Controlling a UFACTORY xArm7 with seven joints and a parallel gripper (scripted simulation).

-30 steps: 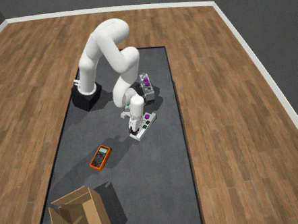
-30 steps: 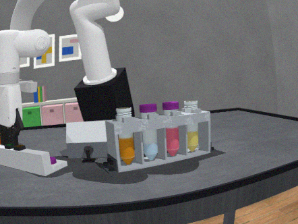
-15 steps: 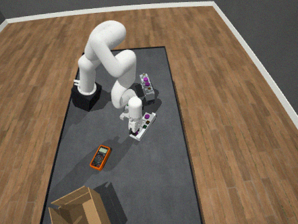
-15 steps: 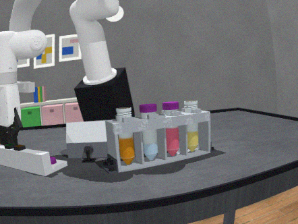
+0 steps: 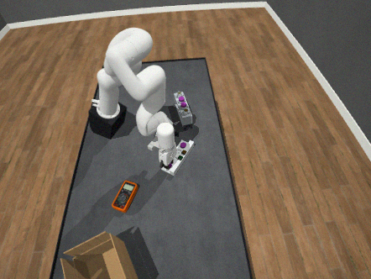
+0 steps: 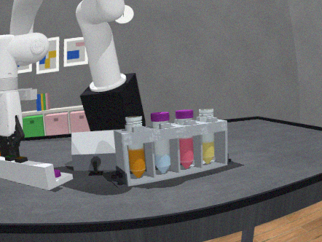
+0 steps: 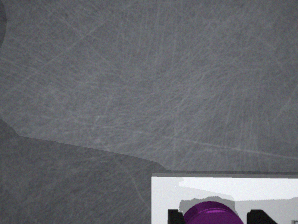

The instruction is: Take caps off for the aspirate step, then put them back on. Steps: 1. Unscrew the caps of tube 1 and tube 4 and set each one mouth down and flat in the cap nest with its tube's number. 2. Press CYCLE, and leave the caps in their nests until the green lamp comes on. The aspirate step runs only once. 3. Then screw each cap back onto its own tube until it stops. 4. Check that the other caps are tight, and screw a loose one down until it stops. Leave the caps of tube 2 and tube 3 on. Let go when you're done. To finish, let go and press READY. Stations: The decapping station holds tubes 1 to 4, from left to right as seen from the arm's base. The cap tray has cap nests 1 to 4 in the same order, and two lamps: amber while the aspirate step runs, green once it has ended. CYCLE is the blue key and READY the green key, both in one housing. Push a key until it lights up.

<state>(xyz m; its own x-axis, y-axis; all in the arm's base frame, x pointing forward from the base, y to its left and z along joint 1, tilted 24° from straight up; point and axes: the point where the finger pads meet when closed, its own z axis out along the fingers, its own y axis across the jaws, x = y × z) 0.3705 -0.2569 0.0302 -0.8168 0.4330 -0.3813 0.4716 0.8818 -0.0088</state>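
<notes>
The blue key lies 6 cm behind my hand, 26 cm to the left of it and 2 cm above it. Also, from my hand: cardboard box 21 cm behind, 54 cm to the right, 4 cm above; green key 6 cm behind, 21 cm to the left, 2 cm above; key housing 4 cm behind, 23 cm to the left, 1 cm above.
</notes>
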